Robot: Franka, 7 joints.
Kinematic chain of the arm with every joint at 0, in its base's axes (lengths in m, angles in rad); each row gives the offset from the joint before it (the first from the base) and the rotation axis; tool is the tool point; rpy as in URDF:
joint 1: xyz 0 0 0.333 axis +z
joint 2: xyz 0 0 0 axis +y
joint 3: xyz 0 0 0.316 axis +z
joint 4: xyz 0.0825 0 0 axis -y
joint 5: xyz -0.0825 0 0.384 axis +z
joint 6: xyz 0 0 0 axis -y
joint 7: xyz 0.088 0 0 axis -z
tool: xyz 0 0 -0.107 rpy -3.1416 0 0
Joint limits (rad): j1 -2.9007..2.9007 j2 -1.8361..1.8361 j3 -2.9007..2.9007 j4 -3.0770..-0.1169 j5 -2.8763..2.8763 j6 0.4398..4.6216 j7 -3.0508..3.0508
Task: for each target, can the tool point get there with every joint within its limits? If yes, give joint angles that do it. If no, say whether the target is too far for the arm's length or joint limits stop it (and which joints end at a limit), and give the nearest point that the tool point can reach.
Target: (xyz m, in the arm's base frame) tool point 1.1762 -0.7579 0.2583
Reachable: no: too far | nearest point 0.7201 -0.4640 0.2873 | short by 0.543 m
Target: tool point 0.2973 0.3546 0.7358
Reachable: yes | joints -0.7787 -1.2157 0.8331 -2.1037 -0.6573 2.9501 1.6312
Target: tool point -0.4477 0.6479 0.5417
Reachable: yes | joints 1.8971 1.4472 2.4495 -0.6212 -2.2076 1.4488 -2.4277
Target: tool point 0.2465 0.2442 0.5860
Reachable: yes | joints 2.4009 -1.5559 -1.1351 -2.2709 -2.3986 3.5369 -2.5227
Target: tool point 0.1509 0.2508 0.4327
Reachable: yes | joints 1.2148 -0.8193 -0.3749 -2.7826 0.6207 1.8102 -0.9802
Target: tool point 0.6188 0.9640 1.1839
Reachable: no: too far | nearest point 0.3720 0.5796 0.8446 | short by 0.569 m
